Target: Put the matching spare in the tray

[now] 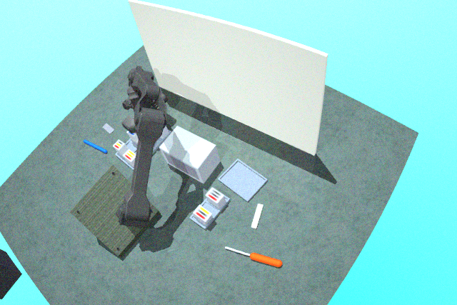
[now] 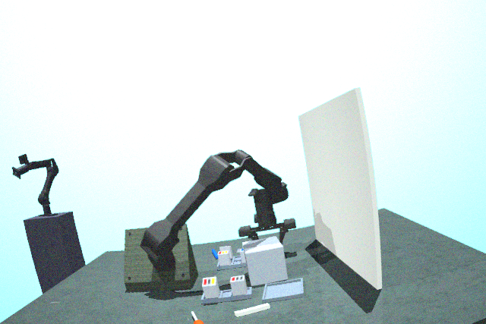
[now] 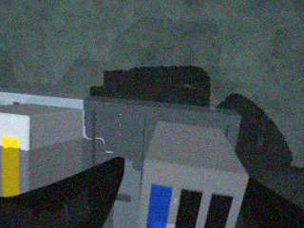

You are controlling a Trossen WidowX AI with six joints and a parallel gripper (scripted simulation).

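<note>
The spare lies 20 mm above my gripper tip. From my gripper tip the other things lie so: blue pen (200 mm behind, 160 mm to the left, 10 mm below); white panel (220 mm to the right, 210 mm above, 190 mm ahead); mounted unit (220 mm to the right, 30 mm behind, 30 mm above).
</note>
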